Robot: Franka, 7 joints.
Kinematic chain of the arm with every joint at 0, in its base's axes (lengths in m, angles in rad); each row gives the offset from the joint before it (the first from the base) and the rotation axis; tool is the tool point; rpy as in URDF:
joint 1: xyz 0 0 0.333 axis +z
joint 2: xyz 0 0 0 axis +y
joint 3: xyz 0 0 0.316 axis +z
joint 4: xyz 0.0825 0 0 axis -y
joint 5: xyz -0.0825 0 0.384 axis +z
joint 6: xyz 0 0 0 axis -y
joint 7: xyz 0.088 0 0 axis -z
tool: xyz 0 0 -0.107 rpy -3.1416 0 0
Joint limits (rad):
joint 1: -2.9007..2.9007
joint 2: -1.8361..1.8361
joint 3: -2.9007..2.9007
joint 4: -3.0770..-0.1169
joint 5: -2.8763..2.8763
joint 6: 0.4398..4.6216
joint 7: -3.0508..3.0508
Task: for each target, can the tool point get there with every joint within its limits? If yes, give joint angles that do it. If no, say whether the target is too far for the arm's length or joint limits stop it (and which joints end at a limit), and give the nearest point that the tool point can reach.
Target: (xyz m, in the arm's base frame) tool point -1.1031 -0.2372 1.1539
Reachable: no: too far | nearest point -0.6782 -0.1458 0.8377 | short by 0.537 m
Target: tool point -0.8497 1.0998 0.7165
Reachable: no: too far | nearest point -0.5056 0.6544 0.5612 | short by 0.584 m
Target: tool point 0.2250 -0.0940 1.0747
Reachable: yes | joints 1.1927 0.0786 -1.3304 -0.6451 -2.0422 1.1592 -2.1208
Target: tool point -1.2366 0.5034 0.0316
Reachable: no: too far | nearest point -0.7751 0.3155 0.1441 | short by 0.511 m
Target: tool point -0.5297 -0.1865 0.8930
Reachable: yes | joints -2.4476 0.2595 -0.2455 -0.8584 1.7513 3.2868 2.5252
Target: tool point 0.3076 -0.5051 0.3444
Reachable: yes | joints -1.0290 0.2480 -0.0778 -1.9814 -2.2059 2.8929 2.1558
